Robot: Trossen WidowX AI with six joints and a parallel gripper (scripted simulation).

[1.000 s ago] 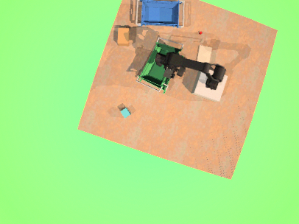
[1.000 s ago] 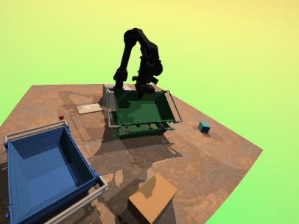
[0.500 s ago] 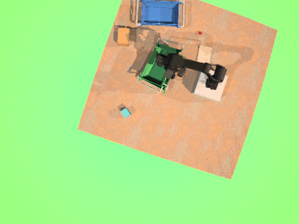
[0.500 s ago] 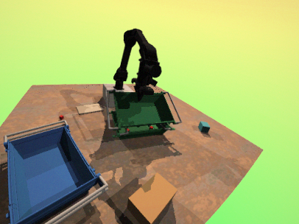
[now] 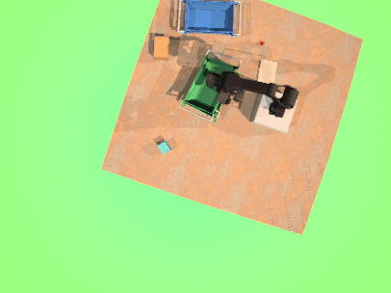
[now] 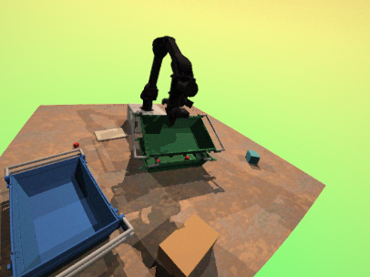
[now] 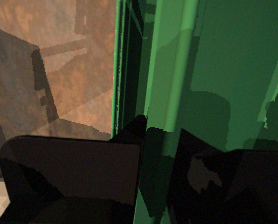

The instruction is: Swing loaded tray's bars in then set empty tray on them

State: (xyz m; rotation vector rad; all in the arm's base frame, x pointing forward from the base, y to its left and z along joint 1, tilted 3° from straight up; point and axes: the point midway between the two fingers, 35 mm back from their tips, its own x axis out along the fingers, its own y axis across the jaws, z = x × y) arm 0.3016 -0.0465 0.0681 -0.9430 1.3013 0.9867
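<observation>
The green tray lies 80 mm ahead of my gripper tip and 30 mm to the right of it. Round my gripper tip: beige flat plate (260 mm behind, 190 mm to the right, 130 mm below); orange box (390 mm ahead, 220 mm to the right, 110 mm below); red block (200 mm behind, 360 mm to the right, 130 mm below).
</observation>
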